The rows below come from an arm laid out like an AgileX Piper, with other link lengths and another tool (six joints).
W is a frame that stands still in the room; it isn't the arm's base.
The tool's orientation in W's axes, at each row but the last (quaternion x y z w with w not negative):
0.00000 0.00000 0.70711 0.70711
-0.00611 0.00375 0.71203 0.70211
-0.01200 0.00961 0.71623 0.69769
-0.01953 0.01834 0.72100 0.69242
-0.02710 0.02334 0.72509 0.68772
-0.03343 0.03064 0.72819 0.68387
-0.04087 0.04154 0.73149 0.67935
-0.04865 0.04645 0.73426 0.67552
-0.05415 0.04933 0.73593 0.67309
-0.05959 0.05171 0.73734 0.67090
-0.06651 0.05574 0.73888 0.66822
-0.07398 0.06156 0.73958 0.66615
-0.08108 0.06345 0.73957 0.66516
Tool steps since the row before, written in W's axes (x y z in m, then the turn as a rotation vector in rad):
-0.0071 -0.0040 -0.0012 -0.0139 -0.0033 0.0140
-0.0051 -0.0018 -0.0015 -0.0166 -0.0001 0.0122
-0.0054 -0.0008 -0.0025 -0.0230 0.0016 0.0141
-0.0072 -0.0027 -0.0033 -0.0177 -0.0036 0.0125
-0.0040 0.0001 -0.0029 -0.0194 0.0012 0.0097
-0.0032 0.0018 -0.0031 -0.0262 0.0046 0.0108
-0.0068 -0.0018 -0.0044 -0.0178 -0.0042 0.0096
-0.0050 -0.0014 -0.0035 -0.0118 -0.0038 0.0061
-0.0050 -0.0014 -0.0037 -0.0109 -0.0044 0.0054
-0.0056 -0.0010 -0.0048 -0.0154 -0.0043 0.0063
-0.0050 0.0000 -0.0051 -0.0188 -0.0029 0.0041
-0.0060 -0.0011 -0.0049 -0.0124 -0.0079 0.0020
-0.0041 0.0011 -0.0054 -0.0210 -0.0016 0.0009
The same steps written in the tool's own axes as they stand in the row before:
-0.0040 0.0071 -0.0012 -0.0033 0.0139 0.0140
-0.0017 0.0051 -0.0015 0.0000 0.0166 0.0123
-0.0006 0.0054 -0.0025 0.0018 0.0229 0.0142
-0.0022 0.0073 -0.0034 -0.0035 0.0178 0.0123
0.0005 0.0040 -0.0029 0.0015 0.0193 0.0099
0.0023 0.0031 -0.0029 0.0052 0.0258 0.0113
-0.0008 0.0069 -0.0046 -0.0040 0.0181 0.0091
-0.0005 0.0051 -0.0036 -0.0036 0.0121 0.0056
-0.0004 0.0051 -0.0038 -0.0042 0.0112 0.0048
0.0003 0.0057 -0.0048 -0.0038 0.0157 0.0058
0.0014 0.0050 -0.0049 -0.0017 0.0190 0.0040
0.0005 0.0061 -0.0049 -0.0068 0.0131 0.0008
0.0026 0.0040 -0.0049 0.0004 0.0210 0.0013

